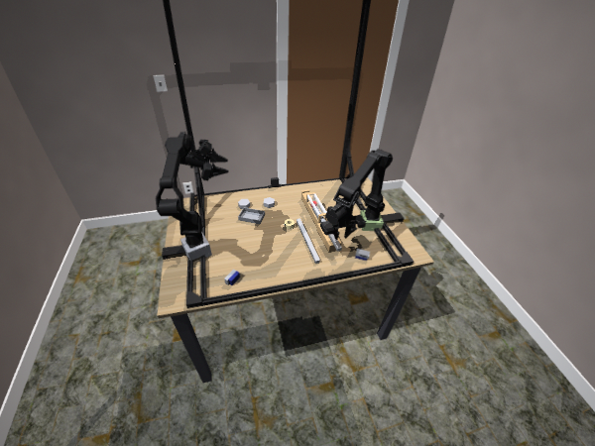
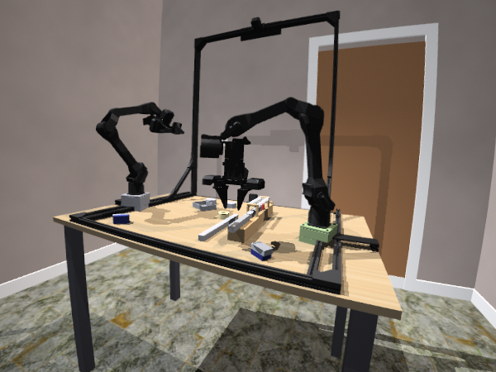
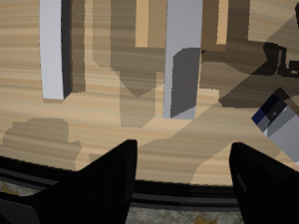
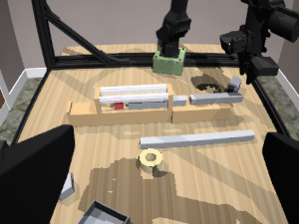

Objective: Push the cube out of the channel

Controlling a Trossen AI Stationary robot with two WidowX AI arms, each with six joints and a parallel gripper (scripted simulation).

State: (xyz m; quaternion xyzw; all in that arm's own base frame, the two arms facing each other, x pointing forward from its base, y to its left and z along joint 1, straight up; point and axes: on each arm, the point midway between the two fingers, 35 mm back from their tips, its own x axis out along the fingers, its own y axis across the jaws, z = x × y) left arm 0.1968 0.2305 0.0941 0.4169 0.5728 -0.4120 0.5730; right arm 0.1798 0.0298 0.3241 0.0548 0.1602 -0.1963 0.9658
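Right now my left hand is 290 mm past the wooden channel, 90 mm above it and 10 mm to the left of it. From my left hand the other things lie so: long grey rod: 140 mm below, 130 mm behind, 110 mm to the right; grey tray: 360 mm behind, 340 mm to the right, 140 mm below; tape roll: 250 mm behind, 170 mm to the right, 140 mm below.
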